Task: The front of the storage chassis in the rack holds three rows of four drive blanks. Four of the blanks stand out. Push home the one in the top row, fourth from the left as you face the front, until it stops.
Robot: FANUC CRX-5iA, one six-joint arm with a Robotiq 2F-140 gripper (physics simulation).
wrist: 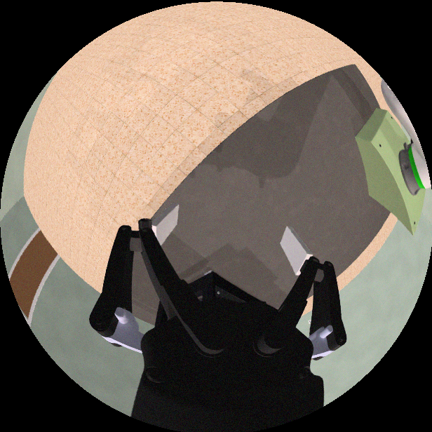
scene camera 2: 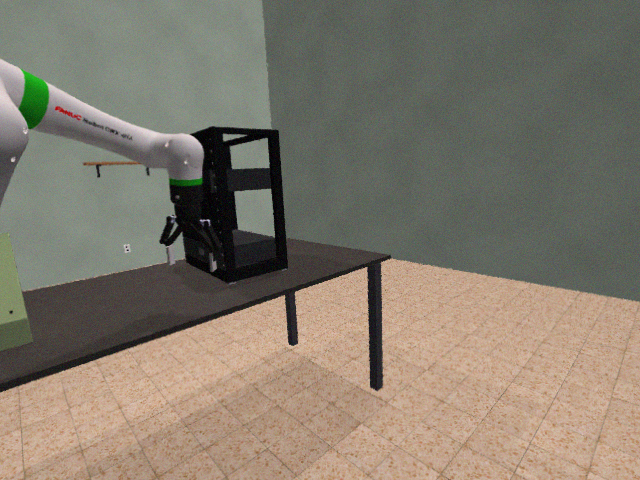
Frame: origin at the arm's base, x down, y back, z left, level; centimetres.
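Seen in the pictures: gripper, fingertip midpoint: (scene camera 2: pixel 192 267).
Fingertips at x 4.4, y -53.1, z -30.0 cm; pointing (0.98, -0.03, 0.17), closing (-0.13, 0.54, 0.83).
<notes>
A point is followed by its place in that frame.
The black rack (scene camera 2: pixel 278 206) @[x -10.1, y -99.7, z -18.2 cm] stands on the table with its front turned towards the arm. Two dark units show through its open side, an upper one (scene camera 2: pixel 250 179) @[x -22.3, y -89.3, z -14.0 cm] and a lower one (scene camera 2: pixel 254 251) @[x 8.3, y -88.6, z -13.3 cm]; I cannot tell which is the storage chassis. The drive blanks cannot be made out in either view. My gripper (scene camera 2: pixel 191 257) @[x 4.4, y -53.1, z -30.0 cm] (wrist: pixel 232 224) is open, with its fingers wide apart and nothing between them. It points down, in front of the rack's lower part in the scene view, above the table. In the wrist view the gripper body hides most of the rack.
The dark table (scene camera 2: pixel 129 304) @[x 18.9, y -39.9, z -5.0 cm] (wrist: pixel 320 150) carries the rack near its far end. A green block-shaped base (scene camera 2: pixel 12 310) @[x 9.4, y -9.7, z -11.3 cm] (wrist: pixel 387 165) stands at the arm's side of the table. A wooden shelf (scene camera 2: pixel 116 163) is on the wall behind. The tiled floor (scene camera 2: pixel 465 387) (wrist: pixel 150 100) lies beyond the table's edge.
</notes>
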